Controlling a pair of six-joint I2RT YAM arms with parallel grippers.
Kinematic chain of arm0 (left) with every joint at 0, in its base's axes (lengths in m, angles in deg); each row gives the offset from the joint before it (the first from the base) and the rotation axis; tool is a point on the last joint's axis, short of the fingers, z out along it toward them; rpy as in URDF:
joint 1: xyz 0 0 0.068 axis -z
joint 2: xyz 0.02 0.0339 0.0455 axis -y
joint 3: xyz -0.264 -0.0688 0 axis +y
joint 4: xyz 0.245 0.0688 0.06 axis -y
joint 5: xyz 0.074 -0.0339 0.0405 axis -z
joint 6: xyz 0.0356 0 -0.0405 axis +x
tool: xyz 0 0 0 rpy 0 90 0
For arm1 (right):
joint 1: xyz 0 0 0.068 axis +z
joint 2: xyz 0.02 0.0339 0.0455 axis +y
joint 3: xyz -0.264 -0.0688 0 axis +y
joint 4: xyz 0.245 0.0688 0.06 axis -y
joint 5: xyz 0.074 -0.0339 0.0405 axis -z
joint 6: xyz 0.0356 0 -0.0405 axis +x
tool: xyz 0 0 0 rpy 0 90 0
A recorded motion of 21 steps. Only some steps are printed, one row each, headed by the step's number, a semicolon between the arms.
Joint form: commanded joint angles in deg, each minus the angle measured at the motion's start. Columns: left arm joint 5, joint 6, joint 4, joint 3, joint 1, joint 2; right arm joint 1, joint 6, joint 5, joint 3, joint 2, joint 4.
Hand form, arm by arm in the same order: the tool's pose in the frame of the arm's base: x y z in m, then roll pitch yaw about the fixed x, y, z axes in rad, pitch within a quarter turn. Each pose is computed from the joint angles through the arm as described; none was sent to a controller.
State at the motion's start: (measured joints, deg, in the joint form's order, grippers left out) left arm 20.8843 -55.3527 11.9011 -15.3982 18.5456 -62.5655; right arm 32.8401 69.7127 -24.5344 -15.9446 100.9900 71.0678
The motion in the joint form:
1: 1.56 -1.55 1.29 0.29 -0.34 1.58; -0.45 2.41 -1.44 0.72 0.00 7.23
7: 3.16 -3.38 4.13 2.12 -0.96 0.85; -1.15 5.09 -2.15 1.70 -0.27 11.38
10: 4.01 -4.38 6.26 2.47 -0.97 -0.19; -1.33 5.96 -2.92 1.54 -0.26 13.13
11: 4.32 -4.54 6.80 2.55 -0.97 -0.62; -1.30 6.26 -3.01 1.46 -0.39 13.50
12: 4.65 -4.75 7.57 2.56 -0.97 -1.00; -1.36 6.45 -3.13 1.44 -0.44 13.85
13: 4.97 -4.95 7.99 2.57 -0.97 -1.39; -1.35 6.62 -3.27 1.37 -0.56 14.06
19: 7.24 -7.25 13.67 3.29 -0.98 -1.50; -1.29 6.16 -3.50 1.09 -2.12 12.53
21: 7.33 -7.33 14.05 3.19 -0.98 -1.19; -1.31 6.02 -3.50 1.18 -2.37 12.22
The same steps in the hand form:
1: 0.1815 -0.0740 0.1525 -2.1189 0.2910 -2.5182; 0.2056 0.1489 0.1190 1.6918 0.2529 2.6232
7: 0.1789 -0.0719 0.1454 -2.1010 0.2543 -2.5103; 0.2040 0.1447 0.1246 1.6353 0.2332 2.6056
10: 0.1799 -0.0727 0.1439 -2.0832 0.2404 -2.5099; 0.2048 0.1448 0.1283 1.6047 0.2328 2.6080
11: 0.1803 -0.0730 0.1431 -2.0807 0.2360 -2.5126; 0.2049 0.1451 0.1298 1.5954 0.2323 2.6078
12: 0.1810 -0.0734 0.1431 -2.0730 0.2343 -2.5140; 0.2051 0.1450 0.1307 1.5887 0.2323 2.6073
13: 0.1814 -0.0738 0.1426 -2.0705 0.2292 -2.5165; 0.2052 0.1452 0.1318 1.5823 0.2326 2.6084
19: 0.1829 -0.0755 0.1481 -1.9849 0.2282 -2.5144; 0.2054 0.1458 0.1362 1.5774 0.2431 2.6123
21: 0.1833 -0.0757 0.1502 -1.9730 0.2346 -2.5126; 0.2051 0.1455 0.1363 1.5798 0.2443 2.6126

